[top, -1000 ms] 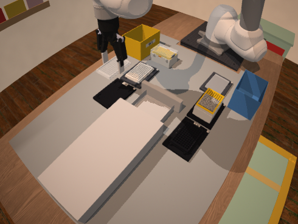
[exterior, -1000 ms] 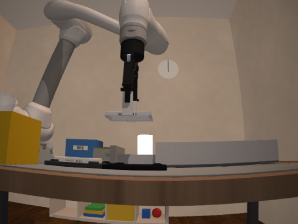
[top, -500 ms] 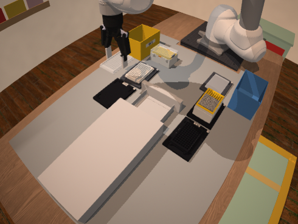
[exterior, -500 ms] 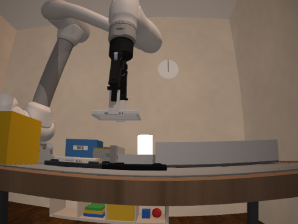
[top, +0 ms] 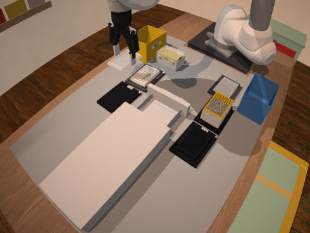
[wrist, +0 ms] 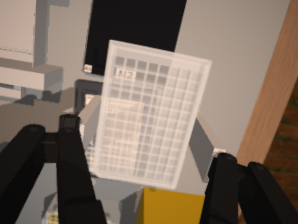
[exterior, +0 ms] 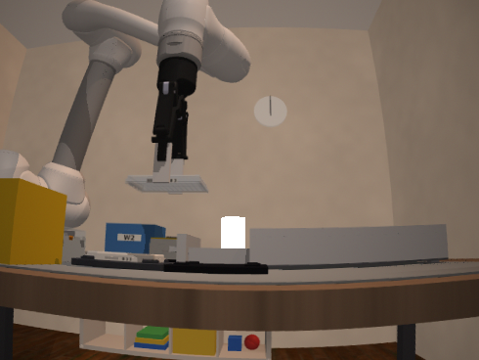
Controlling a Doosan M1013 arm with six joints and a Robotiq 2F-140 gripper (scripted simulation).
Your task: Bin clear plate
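My hand is 25 cm past the yellow bin W1, 13 cm to the left of it and 13 cm above it. Round my hand: white plate (9 cm behind, 3 cm to the left, 15 cm below); black nest N2 (8 cm ahead, 4 cm to the left, 16 cm below); clear plate (2 cm below).
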